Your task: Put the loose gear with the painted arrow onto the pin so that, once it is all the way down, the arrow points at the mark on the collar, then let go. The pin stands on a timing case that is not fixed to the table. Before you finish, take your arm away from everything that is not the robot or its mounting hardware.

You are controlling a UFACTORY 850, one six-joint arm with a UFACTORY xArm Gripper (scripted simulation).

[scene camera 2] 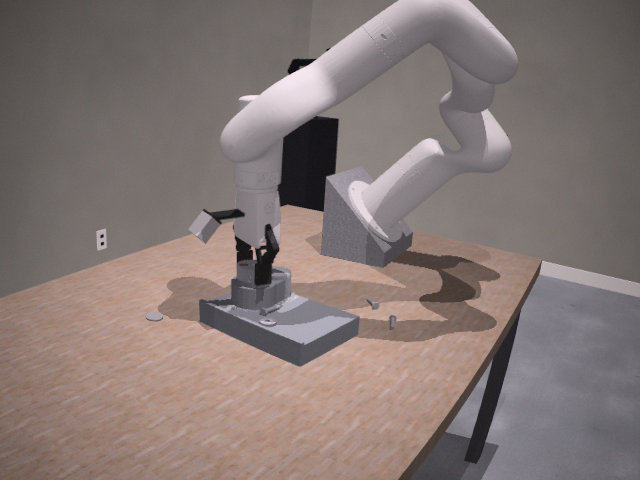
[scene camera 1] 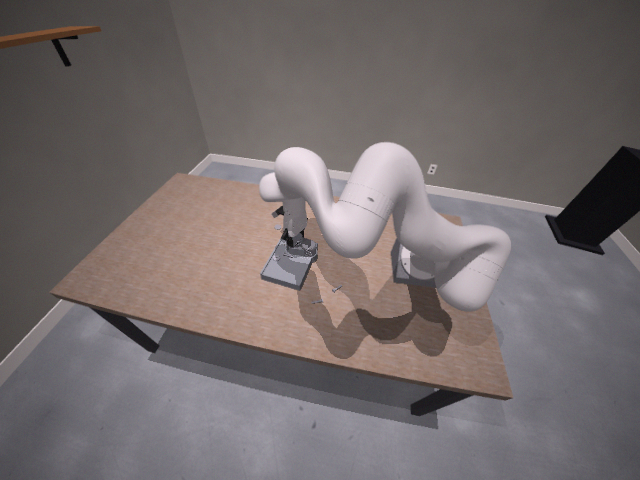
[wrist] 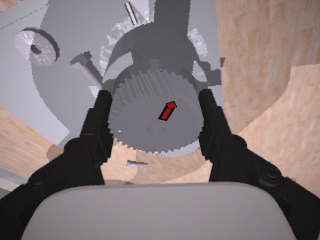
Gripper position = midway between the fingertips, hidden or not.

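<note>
The gripper (scene camera 2: 253, 277) appears in the wrist view too, the gripper (wrist: 155, 103) sharing that view with a grey toothed gear (wrist: 153, 112) and a grey timing case (wrist: 53, 100). Scene camera 1 shows the case (scene camera 1: 290, 272), and so does scene camera 2, with the case (scene camera 2: 321, 328).
</note>
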